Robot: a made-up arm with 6 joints. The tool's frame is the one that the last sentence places. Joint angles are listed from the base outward.
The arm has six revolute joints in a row. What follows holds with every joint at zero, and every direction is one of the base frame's. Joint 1 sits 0.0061 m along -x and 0.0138 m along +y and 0.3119 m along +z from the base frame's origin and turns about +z. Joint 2 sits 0.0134 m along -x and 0.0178 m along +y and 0.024 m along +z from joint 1 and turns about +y. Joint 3 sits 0.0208 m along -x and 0.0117 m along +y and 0.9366 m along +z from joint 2 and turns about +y. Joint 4 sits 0.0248 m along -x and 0.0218 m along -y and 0.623 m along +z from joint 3 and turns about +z. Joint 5 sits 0.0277 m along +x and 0.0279 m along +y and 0.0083 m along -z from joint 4 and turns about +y. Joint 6 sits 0.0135 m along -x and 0.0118 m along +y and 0.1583 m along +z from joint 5 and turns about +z. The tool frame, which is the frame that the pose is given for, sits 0.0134 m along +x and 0.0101 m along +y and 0.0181 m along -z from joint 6; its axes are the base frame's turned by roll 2.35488, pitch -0.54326 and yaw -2.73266 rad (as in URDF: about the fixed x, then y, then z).
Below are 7 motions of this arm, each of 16 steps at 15 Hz.
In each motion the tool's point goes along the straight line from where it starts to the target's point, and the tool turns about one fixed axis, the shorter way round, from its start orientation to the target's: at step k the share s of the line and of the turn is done. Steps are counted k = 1, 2, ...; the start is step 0. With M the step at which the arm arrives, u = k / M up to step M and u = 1 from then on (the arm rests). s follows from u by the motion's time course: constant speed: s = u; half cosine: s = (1 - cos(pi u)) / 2; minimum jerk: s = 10 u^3 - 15 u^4 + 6 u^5.
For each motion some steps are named. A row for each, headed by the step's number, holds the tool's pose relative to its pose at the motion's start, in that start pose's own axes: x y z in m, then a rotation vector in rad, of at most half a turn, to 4 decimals.
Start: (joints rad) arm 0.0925 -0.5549 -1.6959 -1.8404 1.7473 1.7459
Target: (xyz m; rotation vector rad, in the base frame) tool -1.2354 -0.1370 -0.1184 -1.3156 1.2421 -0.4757
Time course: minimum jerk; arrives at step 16
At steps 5, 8, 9, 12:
5: -0.0058 0.0951 0.1271 0.1645 0.1453 0.1139
8: -0.0161 0.2642 0.3530 0.4569 0.4036 0.3162
9: -0.0199 0.3254 0.4348 0.5629 0.4972 0.3896
12: -0.0289 0.4737 0.6328 0.8193 0.7236 0.5670

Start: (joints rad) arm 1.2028 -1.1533 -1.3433 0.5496 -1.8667 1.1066
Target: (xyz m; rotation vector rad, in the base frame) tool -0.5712 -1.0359 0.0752 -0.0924 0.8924 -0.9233
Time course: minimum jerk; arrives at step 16
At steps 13, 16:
13: -0.1594 -0.0813 -0.0327 -0.5555 0.8627 -0.7936
16: -0.1676 -0.0855 -0.0343 -0.5840 0.9069 -0.8343

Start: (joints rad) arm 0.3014 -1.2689 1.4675 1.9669 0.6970 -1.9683
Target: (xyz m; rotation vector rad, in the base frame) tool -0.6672 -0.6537 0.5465 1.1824 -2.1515 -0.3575
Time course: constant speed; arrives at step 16
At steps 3, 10, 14, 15, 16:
3: -0.0852 -0.1038 0.1169 -0.0306 0.0073 -0.1336
10: -0.2840 -0.3460 0.3898 -0.1020 0.0244 -0.4455
14: -0.3977 -0.4844 0.5457 -0.1428 0.0342 -0.6237
15: -0.4261 -0.5190 0.5846 -0.1530 0.0366 -0.6682
16: -0.4545 -0.5536 0.6236 -0.1632 0.0391 -0.7128

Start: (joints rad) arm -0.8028 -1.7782 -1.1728 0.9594 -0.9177 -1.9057
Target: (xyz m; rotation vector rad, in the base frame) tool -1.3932 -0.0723 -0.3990 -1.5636 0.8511 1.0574
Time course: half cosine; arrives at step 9
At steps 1, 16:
1: -0.0044 0.0009 -0.0305 -0.0175 -0.0175 0.0185
16: -0.1460 0.0286 -1.0127 -0.5790 -0.5804 0.6139

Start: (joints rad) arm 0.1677 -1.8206 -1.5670 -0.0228 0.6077 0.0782
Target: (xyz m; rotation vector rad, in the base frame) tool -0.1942 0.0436 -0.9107 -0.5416 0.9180 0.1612
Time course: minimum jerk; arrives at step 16
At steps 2, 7, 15, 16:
2: 0.0086 0.0002 0.0070 0.0023 -0.0018 0.0029
7: 0.2066 0.0049 0.1668 0.0556 -0.0419 0.0689
15: 0.5368 0.0127 0.4334 0.1445 -0.1089 0.1791
16: 0.5380 0.0127 0.4344 0.1448 -0.1091 0.1795

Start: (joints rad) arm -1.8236 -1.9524 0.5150 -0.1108 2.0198 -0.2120
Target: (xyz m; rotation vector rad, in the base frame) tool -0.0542 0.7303 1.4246 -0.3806 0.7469 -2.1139
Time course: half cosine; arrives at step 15
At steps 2, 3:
2: 0.0369 0.0337 -0.0392 -0.0261 0.0644 0.0512
3: 0.0815 0.0743 -0.0867 -0.0577 0.1423 0.1132

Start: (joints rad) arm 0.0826 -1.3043 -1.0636 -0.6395 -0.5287 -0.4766
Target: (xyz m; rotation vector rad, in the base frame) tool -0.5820 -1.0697 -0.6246 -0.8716 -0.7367 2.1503
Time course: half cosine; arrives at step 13
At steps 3, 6, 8, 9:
3: 0.0059 -0.1327 -0.1295 -0.1373 -0.0958 0.1091
6: 0.0207 -0.4640 -0.4530 -0.4801 -0.3351 0.3816
8: 0.0319 -0.7147 -0.6978 -0.7395 -0.5162 0.5878
9: 0.0369 -0.8274 -0.8078 -0.8560 -0.5975 0.6804

